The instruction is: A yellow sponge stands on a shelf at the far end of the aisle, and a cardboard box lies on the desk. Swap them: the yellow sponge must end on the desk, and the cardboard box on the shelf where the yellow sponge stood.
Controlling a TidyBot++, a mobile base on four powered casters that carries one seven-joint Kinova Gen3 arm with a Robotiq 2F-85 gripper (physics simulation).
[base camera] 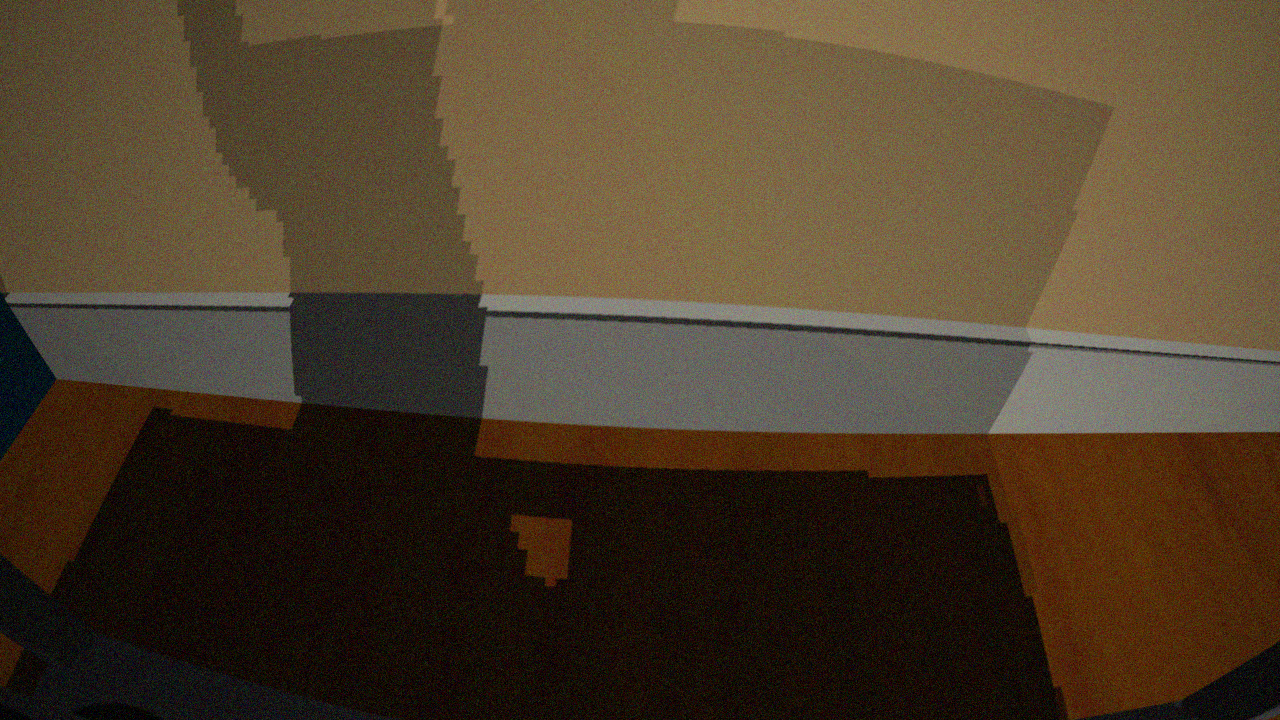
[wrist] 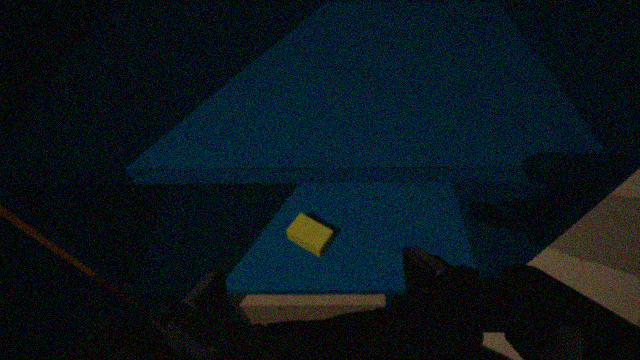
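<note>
The yellow sponge lies on a lit blue shelf surface in the wrist view, a little left of the middle, turned at an angle. My gripper is open and empty. Its dark fingertips show at the lower left and lower right of the wrist view, on either side of and below the sponge in the picture, apart from it. The cardboard box and the desk cannot be made out in these views.
A wide blue board spans the picture above the sponge. A tan strip shows below the shelf surface. In the base view, a tan wall with a pale baseboard crosses ahead, and a blue panel stands at the left edge.
</note>
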